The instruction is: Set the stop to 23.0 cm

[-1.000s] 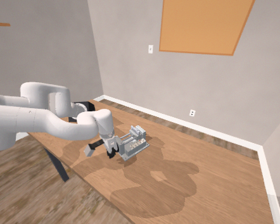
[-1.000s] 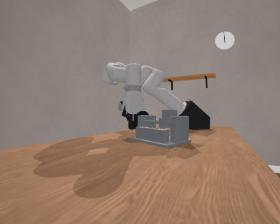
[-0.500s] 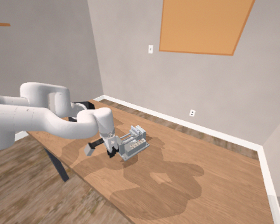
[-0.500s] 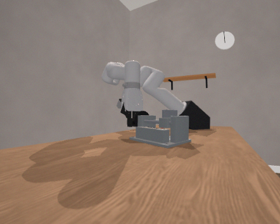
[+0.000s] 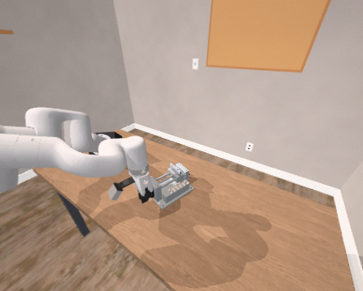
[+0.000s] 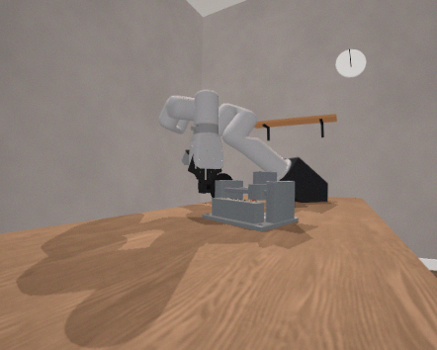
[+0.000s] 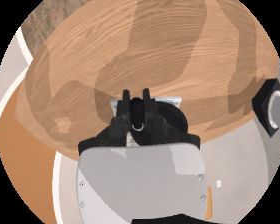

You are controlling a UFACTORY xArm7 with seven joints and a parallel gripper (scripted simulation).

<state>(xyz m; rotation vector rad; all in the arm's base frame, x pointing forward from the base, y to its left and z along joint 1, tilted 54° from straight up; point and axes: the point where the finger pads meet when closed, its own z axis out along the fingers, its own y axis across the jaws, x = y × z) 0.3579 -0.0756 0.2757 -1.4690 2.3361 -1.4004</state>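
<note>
Right now the handwheel is 2 cm to the left of my hand and 1 cm ahead of it. Also, from my hand: sliding stop block (17 cm to the left, 11 cm ahead, 1 cm above).
</note>
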